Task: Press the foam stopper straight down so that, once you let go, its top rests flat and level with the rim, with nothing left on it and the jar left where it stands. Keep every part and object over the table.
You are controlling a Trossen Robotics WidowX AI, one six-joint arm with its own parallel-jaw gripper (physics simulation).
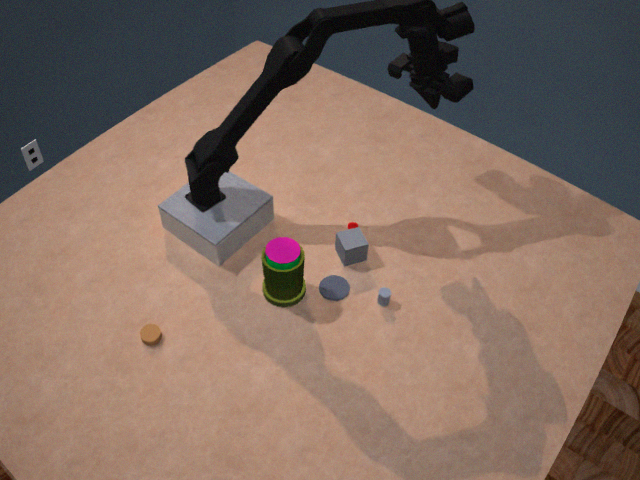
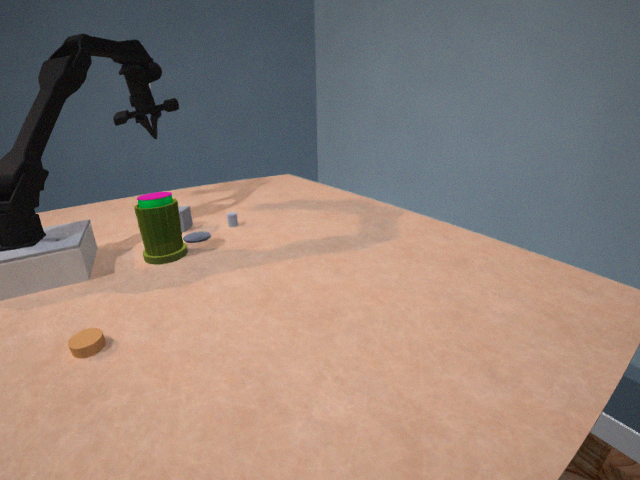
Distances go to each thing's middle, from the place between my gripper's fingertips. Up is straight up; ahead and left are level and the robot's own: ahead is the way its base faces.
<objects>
Right now my hand is 29 cm to the left of the grey cube (image 1: 351, 245), 18 cm above it and 4 cm short of it. The rest, counted from my hand: olive-green jar (image 2: 160, 228) (45 cm to the right, 15 cm below, 1 cm ahead); then foam stopper (image 1: 282, 253) (45 cm to the right, 10 cm below, 1 cm ahead); then orange disc (image 2: 86, 343) (71 cm to the right, 20 cm below, 8 cm behind).
</objects>
